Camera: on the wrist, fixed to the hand. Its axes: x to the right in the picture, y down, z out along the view.
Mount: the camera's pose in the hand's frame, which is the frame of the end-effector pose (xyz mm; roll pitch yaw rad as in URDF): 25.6 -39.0 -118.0 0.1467 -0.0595 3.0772
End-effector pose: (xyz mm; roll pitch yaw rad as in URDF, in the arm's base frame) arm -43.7 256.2 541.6 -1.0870 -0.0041 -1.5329
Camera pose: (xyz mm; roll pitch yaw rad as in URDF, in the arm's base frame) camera -165.2 225.9 521.3 1.2302 0.0333 1.5260
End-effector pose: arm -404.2 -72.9 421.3 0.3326 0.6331 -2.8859
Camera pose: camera -352.6 -61.1 306.0 -0.1539 -0.7097 0.2012
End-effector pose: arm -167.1 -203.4 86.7 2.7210 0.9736 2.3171
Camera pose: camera -289.9 -194.0 117.1 -2.6917 -0.9407 -0.6833
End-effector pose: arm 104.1 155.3 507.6 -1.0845 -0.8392 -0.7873
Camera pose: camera 40.2 45.8 512.8 1.1332 0.8643 2.2267
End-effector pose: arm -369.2 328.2 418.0 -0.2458 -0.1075 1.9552
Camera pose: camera -321.3 387.2 316.4 0.3839 0.0651 -1.2634
